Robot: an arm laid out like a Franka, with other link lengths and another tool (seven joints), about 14 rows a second.
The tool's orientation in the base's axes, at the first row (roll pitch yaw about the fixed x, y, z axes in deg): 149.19 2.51 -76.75
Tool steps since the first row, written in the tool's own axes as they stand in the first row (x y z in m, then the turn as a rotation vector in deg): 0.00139 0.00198 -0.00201 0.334 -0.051 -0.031; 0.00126 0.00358 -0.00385 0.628 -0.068 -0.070; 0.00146 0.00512 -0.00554 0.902 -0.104 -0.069; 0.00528 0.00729 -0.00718 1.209 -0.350 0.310; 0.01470 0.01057 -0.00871 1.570 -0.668 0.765; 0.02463 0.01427 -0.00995 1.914 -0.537 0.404; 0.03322 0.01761 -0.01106 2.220 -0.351 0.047; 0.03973 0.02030 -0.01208 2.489 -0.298 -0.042
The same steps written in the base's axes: -0.00031 -0.00162 0.00268 0.135 -0.311 -0.014; -0.00073 -0.00170 0.00508 0.236 -0.590 -0.002; -0.00111 -0.00209 0.00731 0.328 -0.849 -0.034; -0.00121 -0.00615 0.00966 0.410 -1.124 -0.498; -0.00100 -0.01590 0.01224 0.527 -1.442 -1.067; -0.00117 -0.02627 0.01476 0.680 -1.776 -0.705; -0.00142 -0.03526 0.01705 0.776 -2.086 -0.317; -0.00164 -0.04210 0.01901 0.839 -2.352 -0.225
